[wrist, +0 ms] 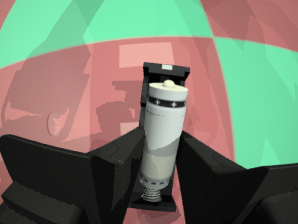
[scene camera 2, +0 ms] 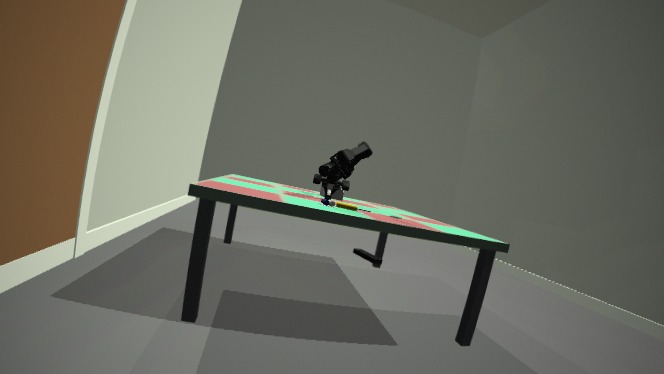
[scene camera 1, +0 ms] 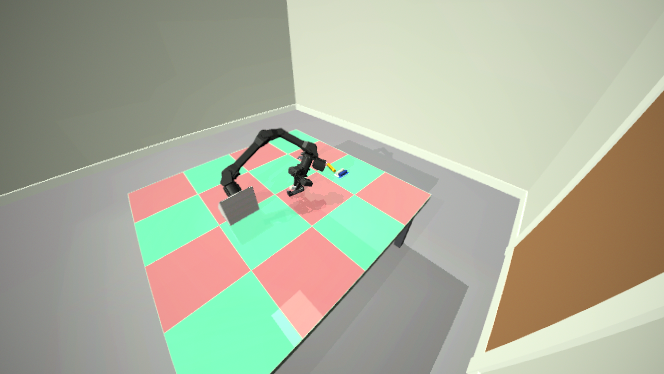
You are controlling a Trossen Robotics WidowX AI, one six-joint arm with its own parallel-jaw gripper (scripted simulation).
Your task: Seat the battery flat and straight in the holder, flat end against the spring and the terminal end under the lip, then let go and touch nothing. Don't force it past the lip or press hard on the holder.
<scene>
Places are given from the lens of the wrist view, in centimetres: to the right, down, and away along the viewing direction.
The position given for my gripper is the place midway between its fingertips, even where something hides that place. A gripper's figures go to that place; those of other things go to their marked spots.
my gripper (wrist: 160, 135): 1, 1, 10
battery (wrist: 164, 118): 1, 0, 8
</scene>
